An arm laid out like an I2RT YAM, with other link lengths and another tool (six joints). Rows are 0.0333 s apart.
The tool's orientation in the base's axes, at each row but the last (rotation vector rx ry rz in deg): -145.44, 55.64, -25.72; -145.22, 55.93, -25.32; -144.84, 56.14, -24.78; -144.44, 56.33, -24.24; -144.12, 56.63, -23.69
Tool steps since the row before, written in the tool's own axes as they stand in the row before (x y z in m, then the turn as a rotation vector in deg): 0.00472, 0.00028, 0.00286, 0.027, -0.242, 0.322; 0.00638, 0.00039, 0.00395, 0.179, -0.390, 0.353; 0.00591, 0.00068, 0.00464, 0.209, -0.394, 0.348; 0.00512, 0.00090, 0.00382, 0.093, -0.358, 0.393; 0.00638, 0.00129, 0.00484, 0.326, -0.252, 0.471
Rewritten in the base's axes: 0.00440, -0.00276, -0.00189, 0.292, 0.224, -0.167; 0.00595, -0.00372, -0.00268, 0.496, 0.228, -0.103; 0.00573, -0.00341, -0.00354, 0.518, 0.208, -0.092; 0.00468, -0.00319, -0.00308, 0.434, 0.276, -0.164; 0.00574, -0.00406, -0.00405, 0.569, 0.063, -0.253
